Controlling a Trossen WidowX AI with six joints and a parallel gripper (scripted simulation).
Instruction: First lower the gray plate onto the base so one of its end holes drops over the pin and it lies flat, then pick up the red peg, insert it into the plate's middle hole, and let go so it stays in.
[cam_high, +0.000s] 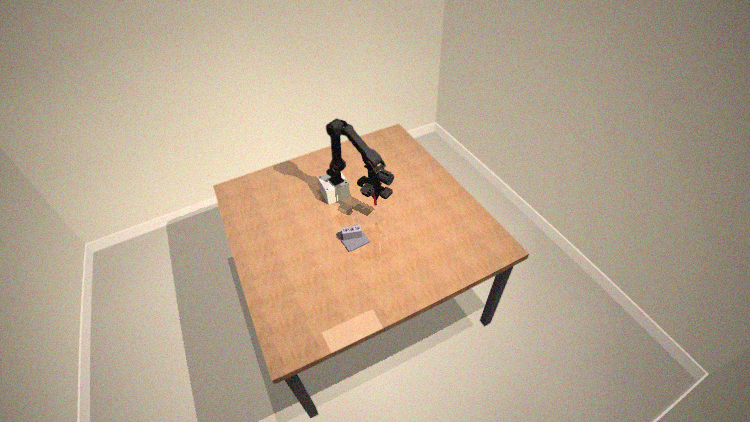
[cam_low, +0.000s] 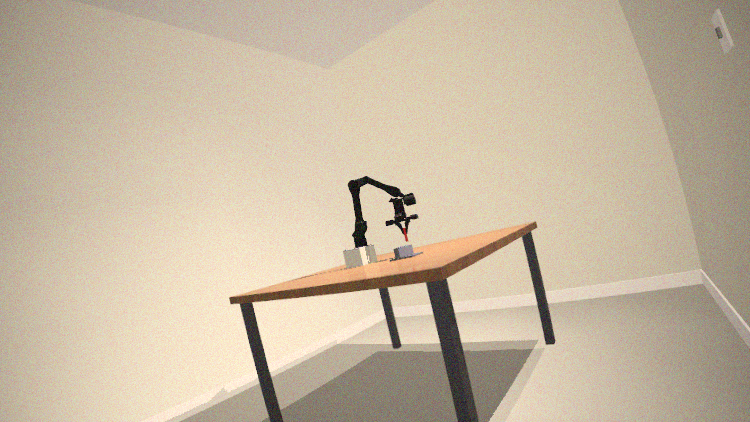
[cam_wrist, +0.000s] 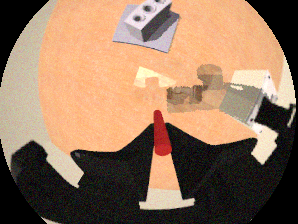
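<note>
My gripper tip is now 19 cm to the left of the gray plate, 7 cm above it and 5 cm short of it. Also, from my gripper tip: base 18 cm to the right, 10 cm below, 6 cm ahead; then red peg right at my gripper tip.
</note>
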